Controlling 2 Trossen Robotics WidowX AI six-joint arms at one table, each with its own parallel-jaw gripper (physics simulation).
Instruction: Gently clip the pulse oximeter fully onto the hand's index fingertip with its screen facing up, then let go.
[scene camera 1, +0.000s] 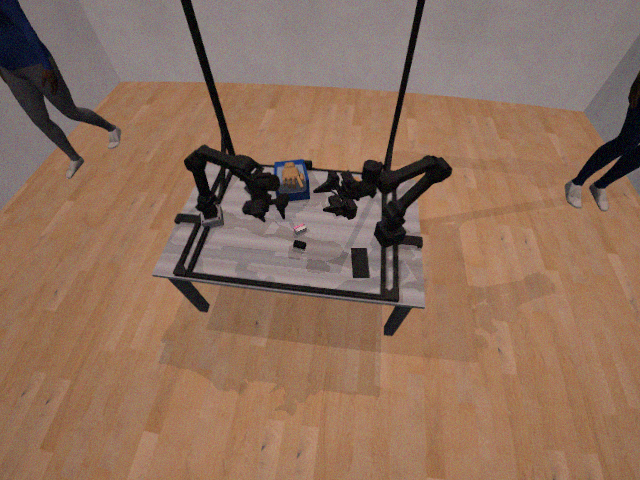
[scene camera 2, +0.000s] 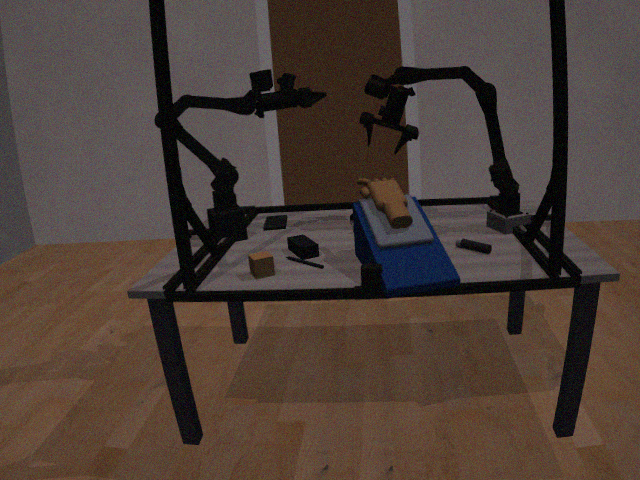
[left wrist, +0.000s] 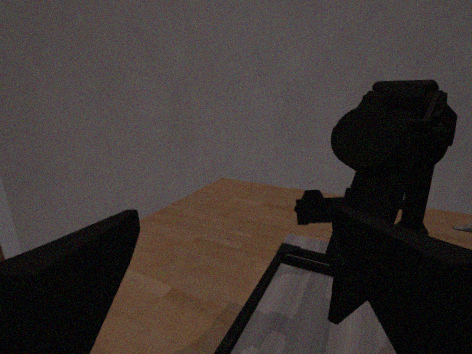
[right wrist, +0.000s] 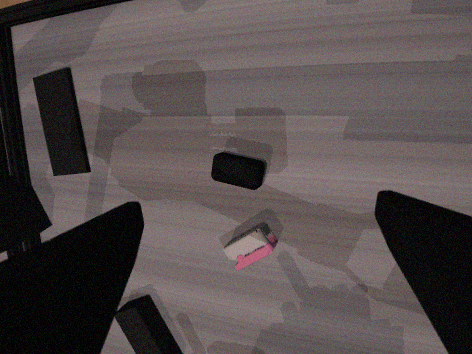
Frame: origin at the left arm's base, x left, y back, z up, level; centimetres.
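Where they show: left gripper, fingertip midpoint: (scene camera 1: 318, 200) (scene camera 2: 320, 94) (left wrist: 237, 218); right gripper, fingertip midpoint: (scene camera 1: 274, 220) (scene camera 2: 381, 150) (left wrist: 334, 305) (right wrist: 259, 208); left arm's base, origin of the base link: (scene camera 1: 391, 227) (scene camera 2: 225, 209); right arm's base, origin of the base link: (scene camera 1: 210, 213) (scene camera 2: 508, 212).
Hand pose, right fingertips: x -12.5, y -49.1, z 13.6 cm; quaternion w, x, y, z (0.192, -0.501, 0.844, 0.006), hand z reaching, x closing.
Observation:
Each offset is from my right fingertips to the centre of the thing. Level surfaces: height alone.
The pulse oximeter @[dx -7.4, dy +12.0, dz -21.5 cm] (scene camera 1: 299, 228) (right wrist: 250, 246), a small white clip with a pink side, lies on the table @[dz -23.1 cm] (scene camera 1: 247, 257) near its middle. The tan hand (scene camera 1: 292, 176) (scene camera 2: 390, 195) rests on a grey pad on a blue stand (scene camera 1: 300, 193) (scene camera 2: 413, 271) at the table's edge. My right gripper (scene camera 1: 270, 209) (scene camera 2: 385, 143) (right wrist: 259, 208) is open and empty. It hangs high above the table, pointing down, with the oximeter below between its fingers. My left gripper (scene camera 1: 322, 200) (scene camera 2: 320, 95) is open and empty, held high and level, away from the oximeter.
A black box @[dx +1.2, dy +8.8, dz -21.5 cm] (scene camera 1: 299, 244) (scene camera 2: 303, 246) (right wrist: 239, 170) lies just beyond the oximeter. A flat black plate @[dx +19.3, dy +31.0, dz -22.7 cm] (scene camera 1: 360, 262) (scene camera 2: 275, 222) (right wrist: 71, 123) and a black cylinder @[dx -40.4, dy -4.3, dz -21.8 cm] (scene camera 2: 474, 246) also lie on the table. Black frame posts (scene camera 1: 209, 81) rise behind both arms.

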